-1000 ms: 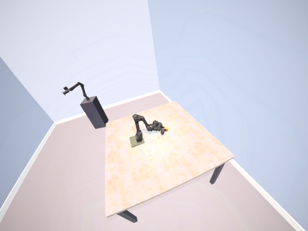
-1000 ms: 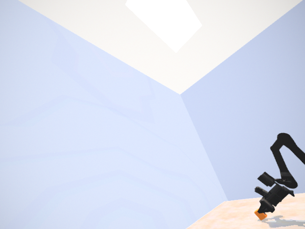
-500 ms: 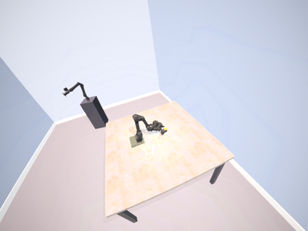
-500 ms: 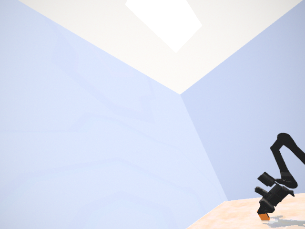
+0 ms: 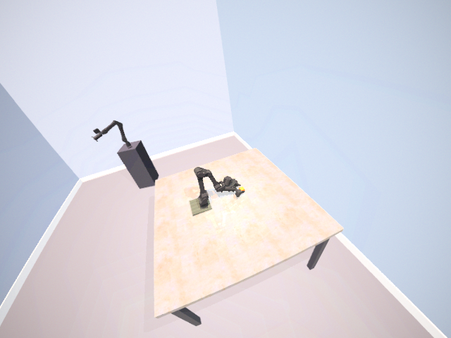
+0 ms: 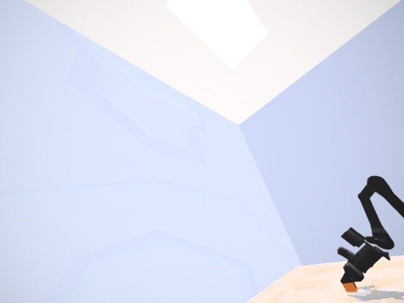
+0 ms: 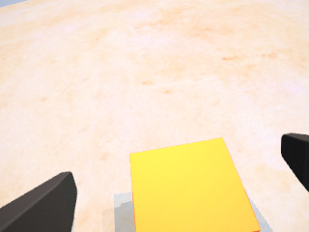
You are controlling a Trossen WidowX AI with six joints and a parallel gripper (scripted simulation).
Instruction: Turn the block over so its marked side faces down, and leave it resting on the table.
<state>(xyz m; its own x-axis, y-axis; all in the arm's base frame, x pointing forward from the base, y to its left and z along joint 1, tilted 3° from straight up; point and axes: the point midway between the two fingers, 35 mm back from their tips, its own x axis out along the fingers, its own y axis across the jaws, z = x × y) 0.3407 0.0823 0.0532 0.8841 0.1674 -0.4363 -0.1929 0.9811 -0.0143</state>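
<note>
Right now the block is 2 cm behind my gripper tip and 2 cm below it.
</note>
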